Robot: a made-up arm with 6 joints. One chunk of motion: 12 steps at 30 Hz.
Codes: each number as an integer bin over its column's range. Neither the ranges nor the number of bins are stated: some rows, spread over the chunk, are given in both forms.
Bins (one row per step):
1: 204 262 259 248 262 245
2: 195 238 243 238 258 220
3: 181 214 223 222 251 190
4: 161 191 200 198 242 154
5: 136 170 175 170 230 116
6: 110 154 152 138 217 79
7: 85 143 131 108 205 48
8: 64 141 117 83 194 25
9: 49 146 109 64 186 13
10: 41 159 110 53 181 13
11: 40 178 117 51 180 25
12: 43 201 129 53 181 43
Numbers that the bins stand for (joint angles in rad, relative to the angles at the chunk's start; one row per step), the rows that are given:
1: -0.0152 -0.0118 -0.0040 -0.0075 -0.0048 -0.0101
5: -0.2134 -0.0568 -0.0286 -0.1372 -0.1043 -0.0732
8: -0.4234 -0.0710 -0.0457 -0.2819 -0.2164 -0.1178
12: -0.4846 -0.0417 -0.0421 -0.3318 -0.2568 -0.1090
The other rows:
2: -0.0414 -0.0236 -0.0087 -0.0241 -0.0172 -0.0224
3: -0.0822 -0.0353 -0.0145 -0.0507 -0.0390 -0.0370
4: -0.1405 -0.0466 -0.0213 -0.0906 -0.0670 -0.0547
6: -0.2893 -0.0647 -0.0354 -0.1905 -0.1448 -0.0914
7: -0.3622 -0.0700 -0.0415 -0.2404 -0.1821 -0.1065
9: -0.4671 -0.0686 -0.0480 -0.3135 -0.2413 -0.1236
10: -0.4905 -0.0622 -0.0477 -0.3318 -0.2568 -0.1236
11: -0.4934 -0.0529 -0.0457 -0.3352 -0.2599 -0.1178

